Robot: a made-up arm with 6 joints.
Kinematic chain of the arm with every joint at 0, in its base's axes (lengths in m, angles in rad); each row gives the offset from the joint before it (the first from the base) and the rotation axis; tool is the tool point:
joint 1: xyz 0 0 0.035 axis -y
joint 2: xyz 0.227 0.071 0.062 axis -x
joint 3: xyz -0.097 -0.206 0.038 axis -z
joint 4: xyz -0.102 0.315 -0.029 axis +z
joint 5: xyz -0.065 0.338 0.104 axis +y
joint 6: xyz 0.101 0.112 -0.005 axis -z
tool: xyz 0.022 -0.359 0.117
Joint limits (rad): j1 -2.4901..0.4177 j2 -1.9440..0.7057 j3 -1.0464..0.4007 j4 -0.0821..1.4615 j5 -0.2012..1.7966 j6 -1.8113..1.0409
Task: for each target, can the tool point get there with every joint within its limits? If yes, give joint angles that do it. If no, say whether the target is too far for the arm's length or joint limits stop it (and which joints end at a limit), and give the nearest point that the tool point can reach.
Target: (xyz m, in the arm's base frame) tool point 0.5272 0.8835 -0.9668
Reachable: no: joint limits stop it (at a limit: joint 3, joint 5, joint 6) | nearest point 0.3613 0.6059 -0.6515 | short by 0.452 m
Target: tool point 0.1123 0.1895 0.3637
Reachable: yes | joints -1.5614 -0.7494 -0.6576 1.2054 0.9323 -0.4459
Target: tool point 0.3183 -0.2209 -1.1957
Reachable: no: joint limits stop it (at a limit: joint 3, joint 5, joint 6) | nearest point 0.2337 -0.1381 -0.8684 | short by 0.348 m
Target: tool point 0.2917 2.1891 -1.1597
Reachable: no: too far | nearest point 0.1220 0.8259 -0.4648 | short by 1.540 m
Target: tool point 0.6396 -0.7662 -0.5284
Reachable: no: joint limits stop it (at a limit: joint 2, joint 3, joint 5, joint 6) | nearest point 0.5501 -0.4952 -0.4496 | short by 0.296 m
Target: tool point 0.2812 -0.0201 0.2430
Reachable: yes | joints -1.5816 -0.7874 -0.5772 0.1392 0.8855 0.4750
